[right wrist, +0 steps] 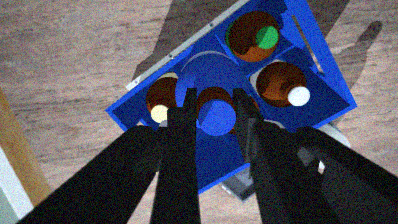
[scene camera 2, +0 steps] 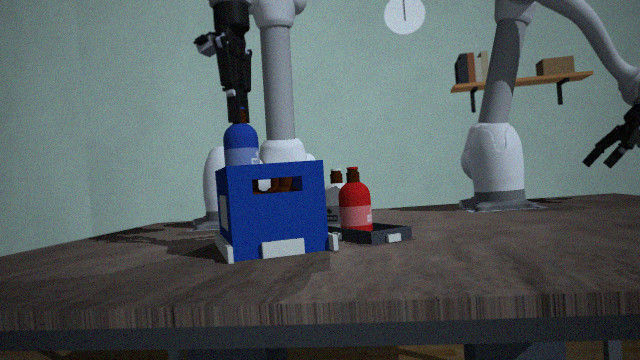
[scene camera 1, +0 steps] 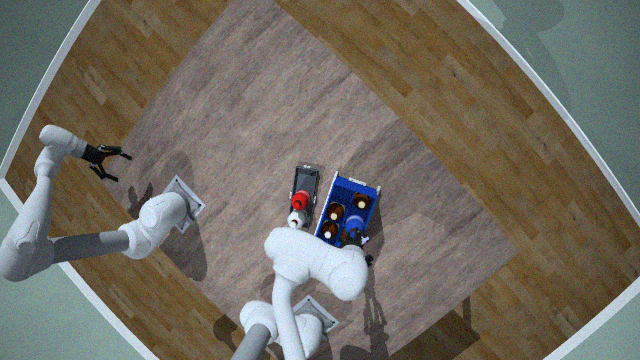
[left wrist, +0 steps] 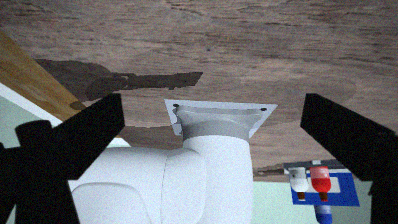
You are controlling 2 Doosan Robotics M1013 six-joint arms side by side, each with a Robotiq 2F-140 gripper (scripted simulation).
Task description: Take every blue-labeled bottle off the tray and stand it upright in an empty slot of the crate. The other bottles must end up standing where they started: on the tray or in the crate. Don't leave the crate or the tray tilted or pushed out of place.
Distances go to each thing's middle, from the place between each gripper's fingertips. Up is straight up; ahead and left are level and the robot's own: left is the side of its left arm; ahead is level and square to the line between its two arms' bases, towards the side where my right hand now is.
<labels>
I see the blue-labeled bottle [scene camera 2: 241, 147] 80 mm below my right hand. The rest, counted from my right hand: green-capped bottle [right wrist: 244, 36] (220 mm below, 80 mm behind, 30 mm to the right); red bottle [scene camera 2: 355, 210] (230 mm to the left, 220 mm below, 110 mm behind); blue crate [scene camera 2: 253, 219] (220 mm below, 40 mm to the left, 20 mm behind).
Now: the red bottle 500 mm ahead of my left hand [scene camera 1: 124, 169], 770 mm to the right of it and 40 mm below it. The rest, counted from my left hand: green-capped bottle (530 mm ahead, 1040 mm to the right, 30 mm below); then dark tray [scene camera 2: 378, 235] (500 mm ahead, 770 mm to the right, 110 mm below); then blue crate (590 mm ahead, 960 mm to the right, 40 mm below).
</labels>
